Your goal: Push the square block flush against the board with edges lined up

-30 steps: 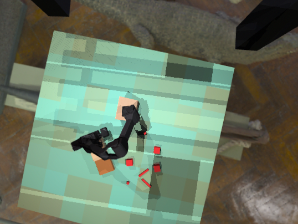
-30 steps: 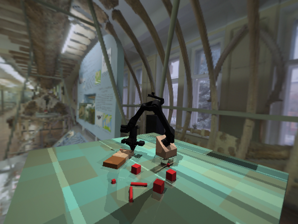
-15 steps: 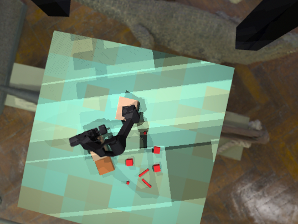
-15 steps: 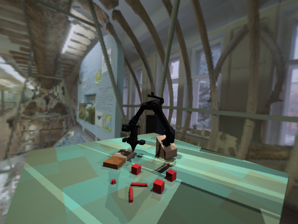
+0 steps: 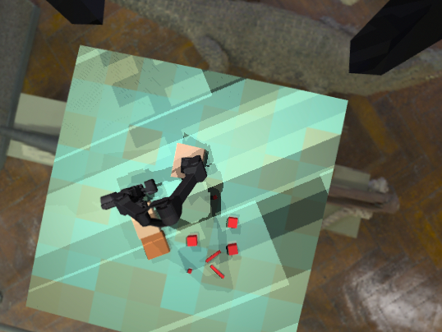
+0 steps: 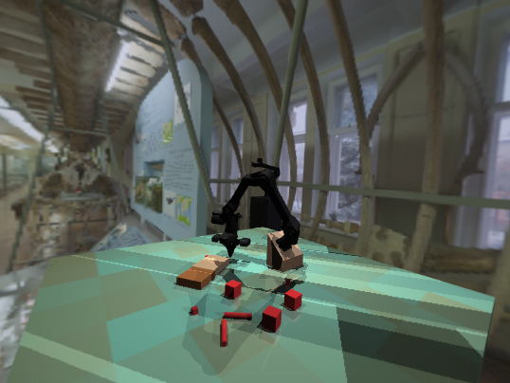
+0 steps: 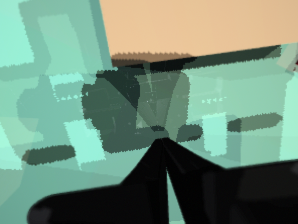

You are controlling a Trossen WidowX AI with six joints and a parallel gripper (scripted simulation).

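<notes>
Right now the tan square block is 13 cm ahead of my gripper tip and 2 cm to the left of it. Also, from my gripper tip: brown board 24 cm ahead, 8 cm to the left.
</notes>
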